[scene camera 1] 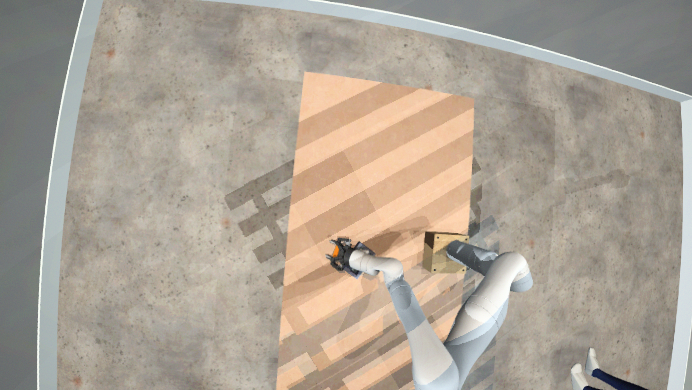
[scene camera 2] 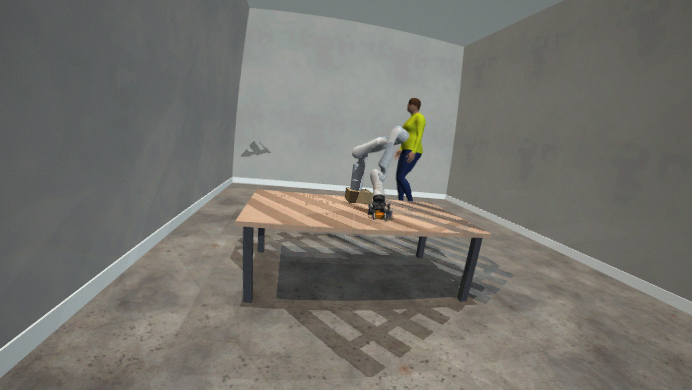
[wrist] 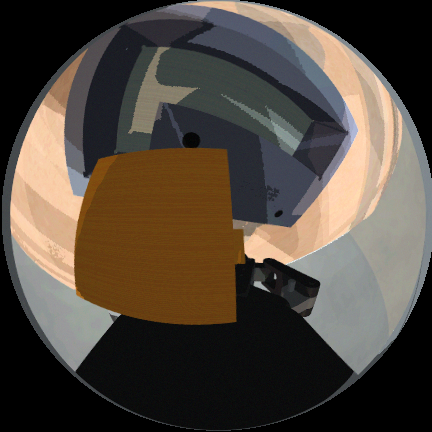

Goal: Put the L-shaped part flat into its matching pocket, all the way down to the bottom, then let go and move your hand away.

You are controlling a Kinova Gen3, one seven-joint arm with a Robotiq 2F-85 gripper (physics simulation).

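Frame: origin at the arm's base, x ahead, y left, z up, level; centimetres.
Seen in the pictures: gripper, fingertip midpoint: (scene camera 1: 328, 248) (scene camera 2: 379, 219); arm's base, link origin: (scene camera 1: 455, 250) (scene camera 2: 355, 189).
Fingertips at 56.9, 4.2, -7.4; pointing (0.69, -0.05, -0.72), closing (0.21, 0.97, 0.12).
Note:
Offsets run from my fingertips to a thing's top centre, as dx, dy, dz. "pt": to the spot under its first point. Level surfaces: height alone.
The orange L-shaped part {-8.1, +1.5, +7.3} (scene camera 1: 336, 250) (scene camera 2: 380, 215) (wrist: 155, 235) is between my gripper's fingers. My gripper (scene camera 1: 333, 250) (scene camera 2: 380, 214) (wrist: 209, 257) is shut on it; in the wrist view the right finger shows and the part hides the left one. The part's broad face fills the lower middle of that view. The dark blue-grey block {-13.8, +4.1, +2.8} (scene camera 1: 357, 273) (wrist: 247, 170) lies on the table behind the part, partly covered by my hand in the first scene view. Its L-shaped pocket {pt -16.0, +3.8, -0.4} (wrist: 210, 80) has a grey-green floor, partly hidden by the part. The height of the part over the block cannot be told.
The wooden table {dz -0.9} (scene camera 1: 385, 135) (scene camera 2: 300, 212) carries the block. The arm's tan base box (scene camera 1: 444, 267) (scene camera 2: 356, 195) stands at the table's edge. A person (scene camera 2: 416, 132) in a yellow top stands behind the table, near the arm; their feet show at the lower right of the first scene view.

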